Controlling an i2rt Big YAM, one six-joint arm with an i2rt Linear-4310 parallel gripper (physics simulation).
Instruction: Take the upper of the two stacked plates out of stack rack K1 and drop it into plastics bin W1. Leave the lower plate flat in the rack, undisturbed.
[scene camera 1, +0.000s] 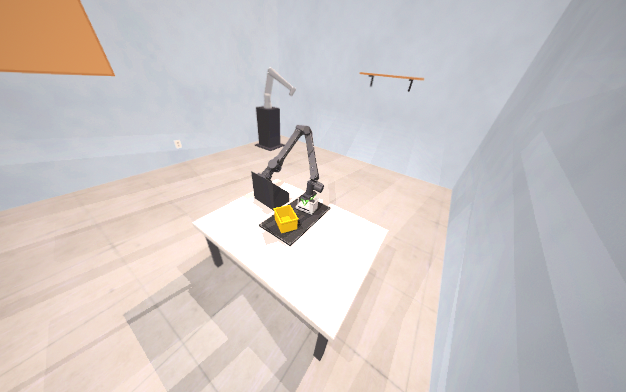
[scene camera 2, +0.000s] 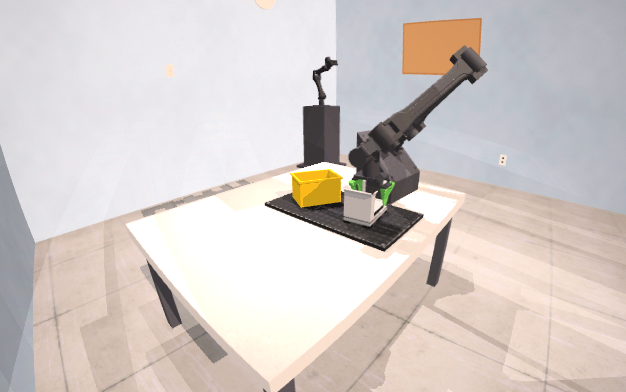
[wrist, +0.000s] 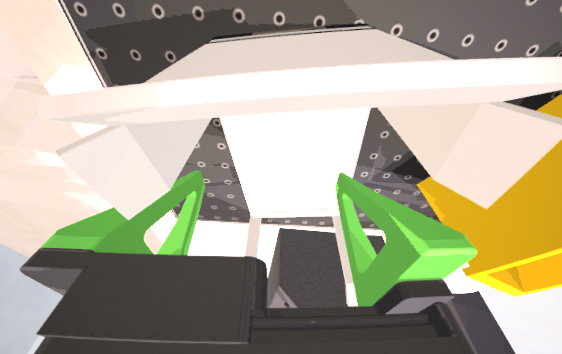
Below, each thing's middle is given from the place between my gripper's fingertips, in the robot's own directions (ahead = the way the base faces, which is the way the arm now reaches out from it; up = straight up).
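White plate (wrist: 288, 164): my gripper is 10 mm above it, 20 mm to the left of it and 10 mm short of it.
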